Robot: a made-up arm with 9 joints. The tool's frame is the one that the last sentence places. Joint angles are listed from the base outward.
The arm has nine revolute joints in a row. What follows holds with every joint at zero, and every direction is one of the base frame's. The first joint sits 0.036 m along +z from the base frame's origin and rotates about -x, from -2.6 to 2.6 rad. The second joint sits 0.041 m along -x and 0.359 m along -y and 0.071 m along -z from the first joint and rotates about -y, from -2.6 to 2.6 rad. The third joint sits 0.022 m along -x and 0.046 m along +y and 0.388 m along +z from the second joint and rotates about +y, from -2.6 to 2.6 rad. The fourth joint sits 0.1 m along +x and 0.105 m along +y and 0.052 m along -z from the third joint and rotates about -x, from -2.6 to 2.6 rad. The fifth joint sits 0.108 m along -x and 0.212 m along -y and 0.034 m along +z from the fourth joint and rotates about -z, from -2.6 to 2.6 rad. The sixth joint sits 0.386 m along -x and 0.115 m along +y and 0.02 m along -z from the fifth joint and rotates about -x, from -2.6 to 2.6 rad. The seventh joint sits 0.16 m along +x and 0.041 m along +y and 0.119 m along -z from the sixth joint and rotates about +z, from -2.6 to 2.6 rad. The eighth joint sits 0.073 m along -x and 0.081 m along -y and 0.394 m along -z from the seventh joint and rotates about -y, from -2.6 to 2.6 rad. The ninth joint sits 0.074 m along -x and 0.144 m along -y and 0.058 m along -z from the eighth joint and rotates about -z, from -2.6 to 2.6 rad. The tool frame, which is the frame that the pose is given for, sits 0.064 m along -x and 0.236 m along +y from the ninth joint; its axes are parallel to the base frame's.
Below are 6 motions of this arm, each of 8 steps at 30 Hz.
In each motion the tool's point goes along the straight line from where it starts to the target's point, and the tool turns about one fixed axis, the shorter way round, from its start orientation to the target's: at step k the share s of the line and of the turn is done. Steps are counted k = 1, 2, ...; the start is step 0. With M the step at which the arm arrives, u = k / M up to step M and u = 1 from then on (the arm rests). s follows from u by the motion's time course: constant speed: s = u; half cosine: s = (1 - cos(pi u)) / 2; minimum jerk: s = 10 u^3 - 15 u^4 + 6 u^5.
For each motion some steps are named. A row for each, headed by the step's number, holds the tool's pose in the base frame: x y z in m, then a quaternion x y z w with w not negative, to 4 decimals.
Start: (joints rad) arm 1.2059 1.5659 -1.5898 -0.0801 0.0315 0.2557 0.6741 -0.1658 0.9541
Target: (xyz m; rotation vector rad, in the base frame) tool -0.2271 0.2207 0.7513 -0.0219 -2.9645 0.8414
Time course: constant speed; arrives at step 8
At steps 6, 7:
6: -0.2264 0.2554 0.7112 0.0219 -0.9473 0.3149 0.0539
7: -0.2267 0.2380 0.7313 0.0074 -0.9548 0.2940 0.0420

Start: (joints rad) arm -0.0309 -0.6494 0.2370 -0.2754 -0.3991 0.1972 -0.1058 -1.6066 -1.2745
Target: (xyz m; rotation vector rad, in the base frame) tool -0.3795 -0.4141 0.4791 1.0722 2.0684 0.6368
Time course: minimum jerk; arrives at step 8
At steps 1, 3, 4, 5, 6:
1: -0.2627 -0.5896 0.3218 0.5409 0.7444 0.3398 0.1944
3: -0.2935 -0.5434 0.3632 0.5103 0.7632 0.3168 0.2381
4: -0.3202 -0.5033 0.3992 0.4822 0.7772 0.2959 0.2753
5: -0.3468 -0.4632 0.4351 0.4528 0.7891 0.2741 0.3118
6: -0.3672 -0.4326 0.4626 0.4294 0.7966 0.2570 0.3391

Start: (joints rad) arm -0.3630 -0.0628 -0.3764 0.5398 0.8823 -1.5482 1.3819 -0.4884 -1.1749
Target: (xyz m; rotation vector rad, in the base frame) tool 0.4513 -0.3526 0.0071 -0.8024 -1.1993 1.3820
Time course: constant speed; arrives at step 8
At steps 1, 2, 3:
1: 0.4211 -0.2162 -0.0581 -0.2333 -0.5157 0.6420 0.5171
2: 0.4254 -0.2357 -0.0488 -0.2485 -0.5146 0.6340 0.5210
3: 0.4297 -0.2552 -0.0395 -0.2636 -0.5134 0.6258 0.5248

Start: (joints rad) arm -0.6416 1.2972 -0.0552 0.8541 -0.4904 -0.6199 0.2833 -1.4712 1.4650
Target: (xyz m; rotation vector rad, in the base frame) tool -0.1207 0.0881 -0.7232 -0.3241 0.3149 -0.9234
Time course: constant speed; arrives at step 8
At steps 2, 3, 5, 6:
2: -0.0892 -0.1334 -0.7727 -0.1665 0.1587 -0.5797 0.7817
3: -0.0945 -0.0965 -0.7644 -0.1649 0.1576 -0.5577 0.7981
5: -0.1050 -0.0226 -0.7479 -0.1613 0.1552 -0.5124 0.8291
6: -0.1102 0.0143 -0.7397 -0.1593 0.1538 -0.4892 0.8436

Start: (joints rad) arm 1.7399 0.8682 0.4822 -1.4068 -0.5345 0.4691 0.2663 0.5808 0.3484
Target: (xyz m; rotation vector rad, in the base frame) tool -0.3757 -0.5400 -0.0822 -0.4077 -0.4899 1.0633
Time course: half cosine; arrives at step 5
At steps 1, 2, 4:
1: -0.3289 -0.5166 -0.1133 -0.1531 -0.2554 0.4912 0.8186
2: -0.3418 -0.5230 -0.1047 -0.1637 -0.2483 0.4933 0.8175
4: -0.3708 -0.5375 -0.0855 -0.1871 -0.2323 0.4976 0.8145

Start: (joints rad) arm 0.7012 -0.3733 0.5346 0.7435 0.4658 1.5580 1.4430 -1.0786 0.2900
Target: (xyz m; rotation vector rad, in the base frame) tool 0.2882 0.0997 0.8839 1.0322 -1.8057 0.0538
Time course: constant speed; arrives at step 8
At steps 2, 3, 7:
2: 0.1325 0.1706 0.9285 0.5332 -0.6573 0.1008 0.5229
3: 0.1584 0.1588 0.9211 0.5166 -0.6738 0.0879 0.5210
7: 0.2622 0.1115 0.8913 0.4463 -0.7347 0.0355 0.5097

